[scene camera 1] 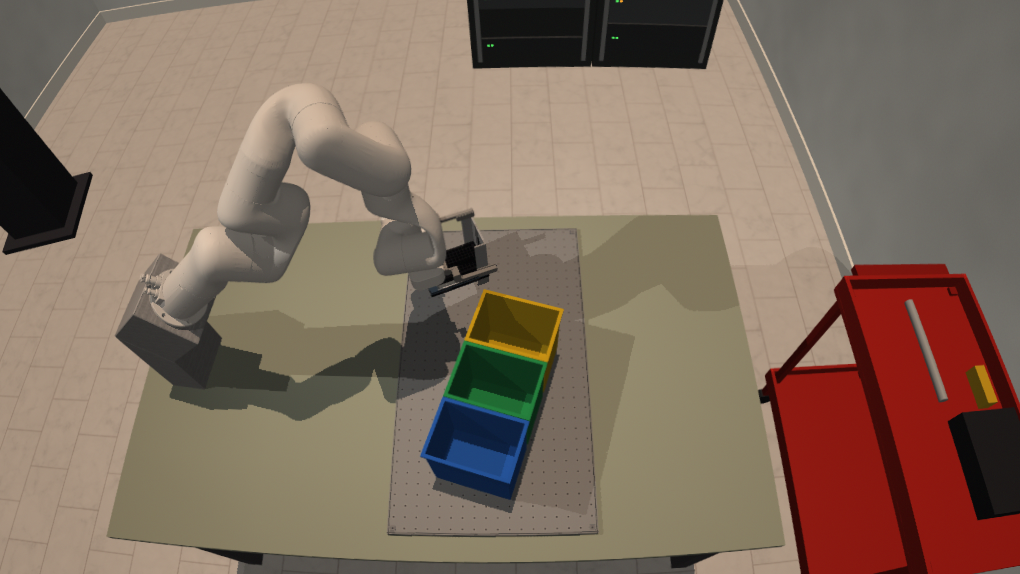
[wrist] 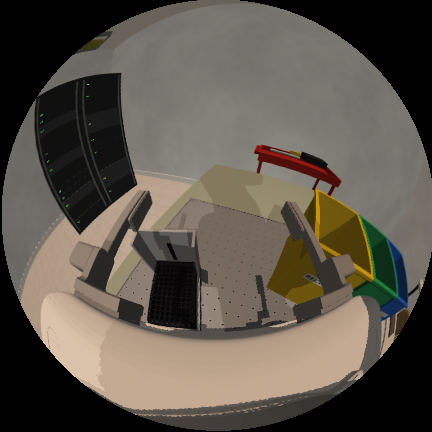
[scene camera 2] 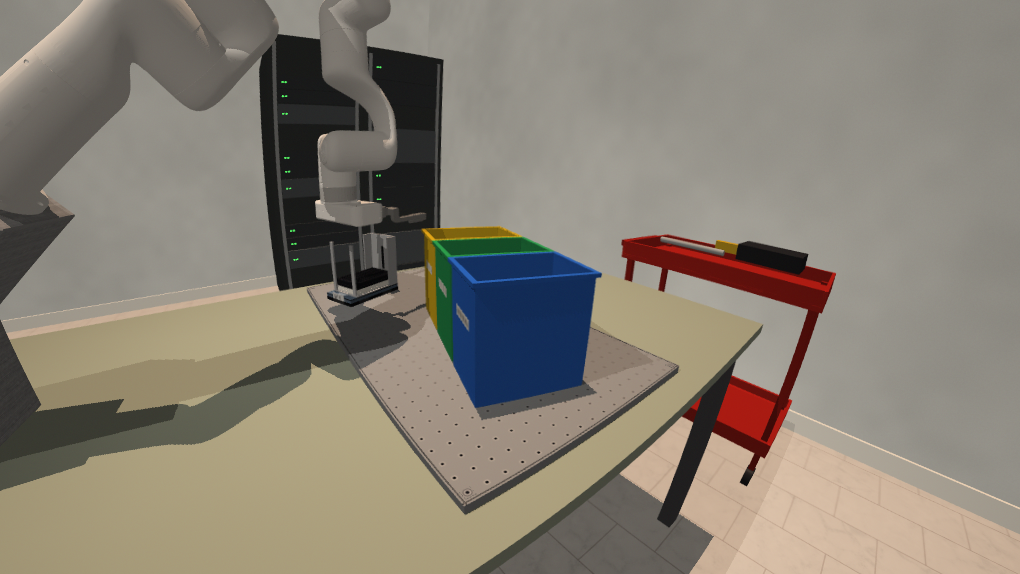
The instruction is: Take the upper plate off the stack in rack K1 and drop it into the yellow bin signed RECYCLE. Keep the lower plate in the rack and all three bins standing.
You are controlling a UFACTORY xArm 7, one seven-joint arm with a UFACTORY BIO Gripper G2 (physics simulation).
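Frame: origin at the arm's base, x ahead, y down, z left, level; centimetres.
Seen in the pictures: hand at its tool point: (scene camera 1: pixel 475 241) (wrist: pixel 218 214) (scene camera 2: pixel 393 214); arm's base at its link origin: (scene camera 1: pixel 178 298).
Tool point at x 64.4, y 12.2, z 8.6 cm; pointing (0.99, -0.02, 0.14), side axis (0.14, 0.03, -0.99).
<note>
Pixels of each thing's middle, then the offset from my tool point to it. Level surfaces: height alone.
- rack K1 at the middle of its body: (wrist: pixel 167 294) (scene camera 1: pixel 451 256) (scene camera 2: pixel 361 267) dx -5.9, dy +13.1, dz +6.5 cm
- yellow bin at the middle of its body: (scene camera 2: pixel 469 274) (scene camera 1: pixel 515 343) (wrist: pixel 317 252) dx +4.4, dy +11.2, dz -21.5 cm
- green bin at the middle of its body: (scene camera 2: pixel 489 294) (scene camera 1: pixel 497 395) (wrist: pixel 355 274) dx -1.9, dy +11.2, dz -33.0 cm
- blue bin at the middle of its body: (scene camera 2: pixel 518 323) (scene camera 1: pixel 478 452) (wrist: pixel 377 289) dx -8.2, dy +11.2, dz -44.5 cm
- perforated board at its surface level: dy +20.1 cm
A black plate with a grid of wells (scene camera 1: pixel 463 254) (scene camera 2: pixel 365 277) (wrist: pixel 172 295) lies on top in the rack K1 (scene camera 2: pixel 389 262) (wrist: pixel 170 240), between its upright panels and thin posts. The lower plate cannot be told apart clearly. My gripper (scene camera 1: pixel 483 241) (wrist: pixel 216 202) is open and empty. Its fingers are spread wide and lie roughly level, above the rack, pointing away from the arm's base. The yellow bin (scene camera 1: pixel 513 317) (scene camera 2: pixel 430 285) (wrist: pixel 337 222) stands upright beside the rack; part of its sign shows in the wrist view.
The green bin (scene camera 1: pixel 495 385) (scene camera 2: pixel 443 306) (wrist: pixel 380 250) and blue bin (scene camera 1: pixel 476 451) (scene camera 2: pixel 531 331) (wrist: pixel 399 265) stand upright in a row with the yellow one on the perforated board (scene camera 1: pixel 420 510) (scene camera 2: pixel 456 464). A red cart (scene camera 1: pixel 884 428) (scene camera 2: pixel 727 265) (wrist: pixel 295 164) stands beyond the table.
</note>
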